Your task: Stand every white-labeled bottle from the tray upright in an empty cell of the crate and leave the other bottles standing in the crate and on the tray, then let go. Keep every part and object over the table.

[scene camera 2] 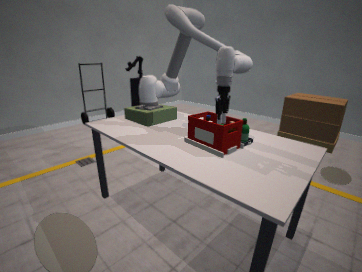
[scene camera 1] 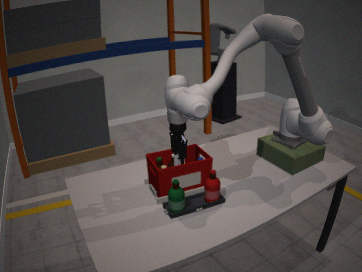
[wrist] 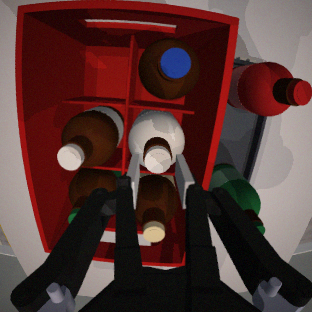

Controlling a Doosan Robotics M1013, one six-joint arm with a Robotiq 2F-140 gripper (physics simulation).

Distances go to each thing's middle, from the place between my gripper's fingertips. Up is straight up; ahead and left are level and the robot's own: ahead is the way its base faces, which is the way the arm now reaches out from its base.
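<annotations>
Green bottle [wrist: 225,175], 11 cm ahead of my hand, 11 cm to the left of it, 5 cm below it. White bottle [wrist: 155,135], 2 cm behind my hand, 5 cm below it.
</annotations>
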